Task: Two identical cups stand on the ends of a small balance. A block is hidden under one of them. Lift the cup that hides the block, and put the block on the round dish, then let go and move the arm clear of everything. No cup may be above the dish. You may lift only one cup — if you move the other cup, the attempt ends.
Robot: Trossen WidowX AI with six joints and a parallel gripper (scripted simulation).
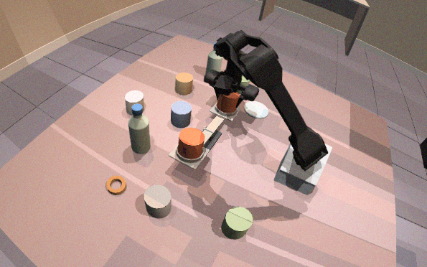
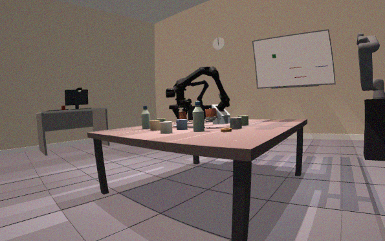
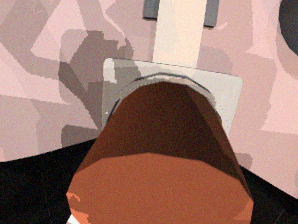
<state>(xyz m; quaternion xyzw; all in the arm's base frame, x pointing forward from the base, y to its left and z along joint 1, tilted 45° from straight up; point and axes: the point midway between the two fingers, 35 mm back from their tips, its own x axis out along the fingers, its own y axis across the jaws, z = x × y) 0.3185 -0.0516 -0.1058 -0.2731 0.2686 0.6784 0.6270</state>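
My gripper tip is now 12 cm to the left of the white round dish, 9 cm past it and 6 cm above it. Round my gripper tip: blue cup 11 cm to the left, 10 cm ahead, 3 cm below; small balance 14 cm to the left, 4 cm below; pale green block 1 cm below.
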